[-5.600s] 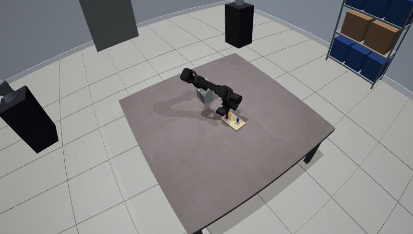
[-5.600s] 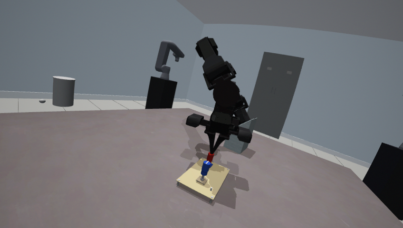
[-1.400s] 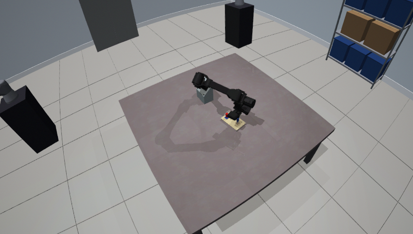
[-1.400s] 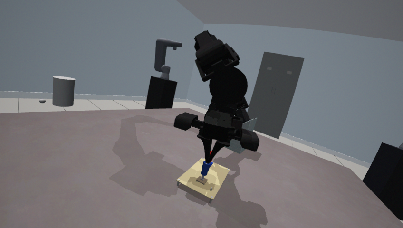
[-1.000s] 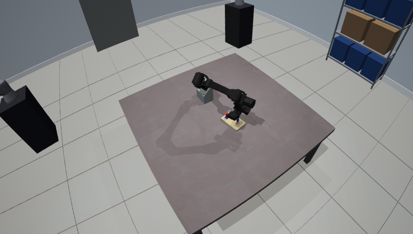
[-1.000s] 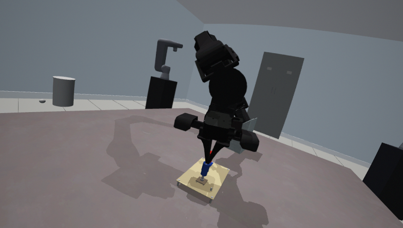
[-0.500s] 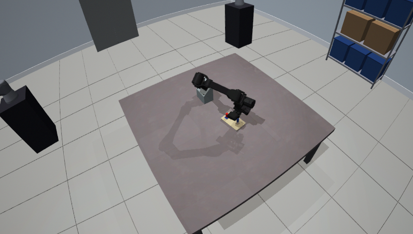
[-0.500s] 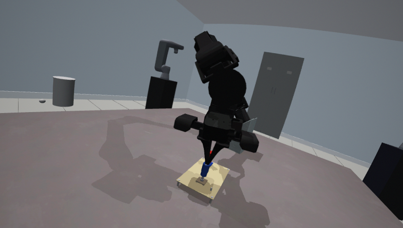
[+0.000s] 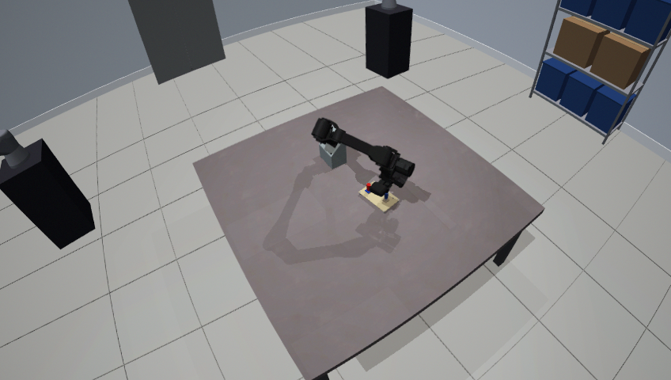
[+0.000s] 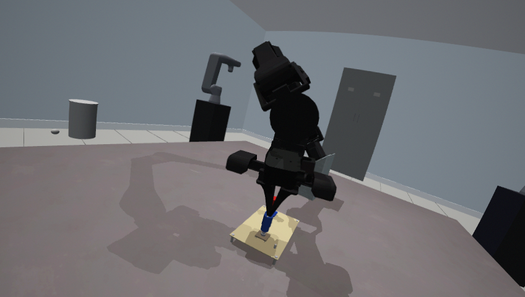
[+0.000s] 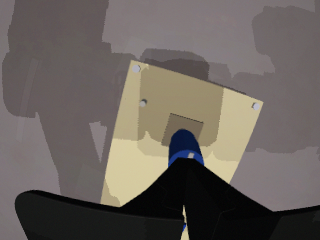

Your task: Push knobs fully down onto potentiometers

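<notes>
Now: the blue knob 1 cm below my gripper tip. Round my gripper tip: red knob (9 cm behind, 2 cm to the right, 2 cm below).
</notes>
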